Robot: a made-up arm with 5 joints.
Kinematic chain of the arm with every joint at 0, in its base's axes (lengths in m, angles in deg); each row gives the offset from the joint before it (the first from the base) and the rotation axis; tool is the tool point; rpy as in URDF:
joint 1: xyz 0 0 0.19 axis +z
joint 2: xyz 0 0 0 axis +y
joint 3: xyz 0.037 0 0.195 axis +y
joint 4: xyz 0.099 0 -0.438 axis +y
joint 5: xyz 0.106 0 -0.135 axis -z
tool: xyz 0 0 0 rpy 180 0 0
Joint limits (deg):
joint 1: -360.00..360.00
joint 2: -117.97..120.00
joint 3: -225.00..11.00
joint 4: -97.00..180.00
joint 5: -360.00..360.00
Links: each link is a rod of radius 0.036 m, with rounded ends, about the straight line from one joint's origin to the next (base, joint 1, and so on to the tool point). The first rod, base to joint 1, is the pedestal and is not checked.
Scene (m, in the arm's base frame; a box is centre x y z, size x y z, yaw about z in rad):
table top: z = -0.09
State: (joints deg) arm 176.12 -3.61 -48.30 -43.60 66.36
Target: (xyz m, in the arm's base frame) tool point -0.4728 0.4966 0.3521
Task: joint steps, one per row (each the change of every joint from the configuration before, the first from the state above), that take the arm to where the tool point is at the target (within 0.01 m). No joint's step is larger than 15 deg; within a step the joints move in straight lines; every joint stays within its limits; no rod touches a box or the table.
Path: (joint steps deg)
1: -14.18 7.74 -12.01 8.46 0.00
2: -14.17 7.75 -12.00 8.46 0.00
3: -14.18 7.74 -12.01 8.47 0.00

